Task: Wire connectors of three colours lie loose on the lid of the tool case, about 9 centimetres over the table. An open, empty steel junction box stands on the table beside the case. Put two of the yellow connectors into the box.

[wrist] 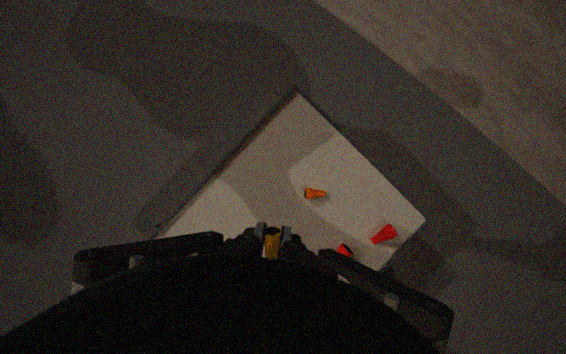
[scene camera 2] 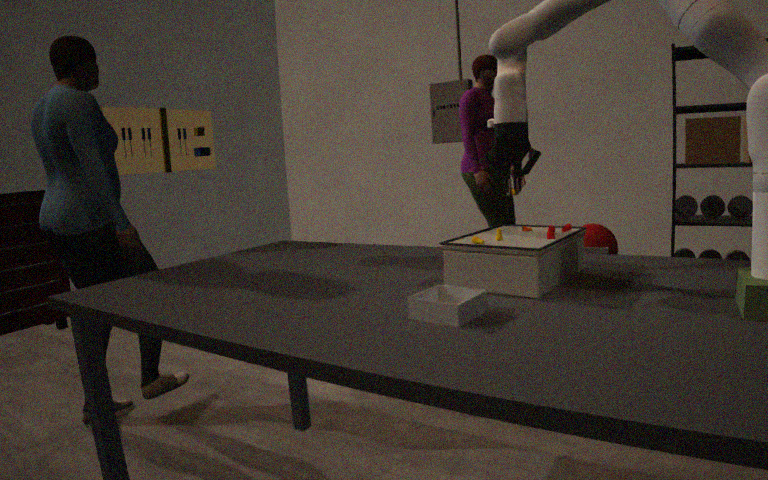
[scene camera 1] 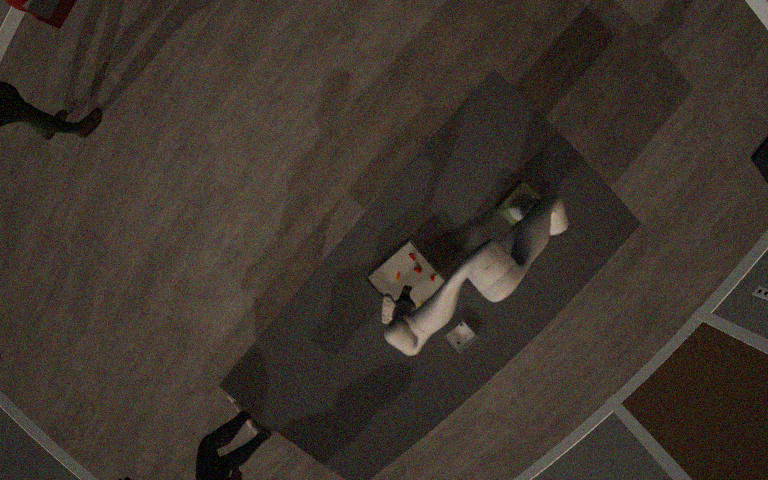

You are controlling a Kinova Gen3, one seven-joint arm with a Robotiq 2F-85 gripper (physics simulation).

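Places are measured from the arm's base along level axes (x ahead, y left, z up), in centimetres.
Pixels of known places: gripper, fingertip midpoint: (wrist: 272,237) (scene camera 2: 512,194); arm's base, link origin: (scene camera 1: 521,207).
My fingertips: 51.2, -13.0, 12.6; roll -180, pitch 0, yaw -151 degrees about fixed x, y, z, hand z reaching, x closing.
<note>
For each thing: its middle in the pictures, then the offset to it from my fingertips, as dx, dy, dz. Level surfaces: height alone.
- yellow connector, body centre: (wrist: 271,246) (scene camera 2: 513,192) -0.3, +0.4, +0.6
- tool case, body centre: (wrist: 271,233) (scene camera 2: 515,256) (scene camera 1: 412,286) -1.5, +3.3, -13.5
- lying, body centre: (scene camera 2: 478,240) +3.0, +14.5, -8.3
- looks upright, body centre: (scene camera 2: 499,234) +0.2, +9.4, -7.7
- open steel junction box, body centre: (scene camera 2: 448,304) (scene camera 1: 460,335) +1.4, +33.3, -16.5
- orange connector, body centre: (wrist: 314,193) (scene camera 2: 527,229) (scene camera 1: 397,276) -1.9, -4.5, -8.4
- table, surface height: dz -18.4
My gripper (scene camera 2: 514,189) (wrist: 272,237) is shut on a yellow connector (scene camera 2: 513,186) (wrist: 272,244) and holds it well above the lid of the tool case (scene camera 1: 385,277) (scene camera 2: 489,271) (wrist: 270,145). In scene camera 2, two other yellow connectors, one lying (scene camera 2: 478,240) and one that looks upright (scene camera 2: 498,234), are on the lid's near left part. The open steel junction box (scene camera 1: 460,337) (scene camera 2: 433,308) stands on the table beside the case; its floor is mostly hidden in scene camera 2. In scene camera 1 the arm hides part of the lid and the fingertips.
An orange connector (scene camera 1: 398,275) (scene camera 2: 526,229) (wrist: 315,193) and several red connectors, one of them (scene camera 1: 432,277) (wrist: 384,233) near an edge, lie on the lid. The arm's green base block (scene camera 1: 506,212) (scene camera 2: 752,295) stands on the table (scene camera 1: 339,362) (scene camera 2: 254,305). Two people stand beyond the table.
</note>
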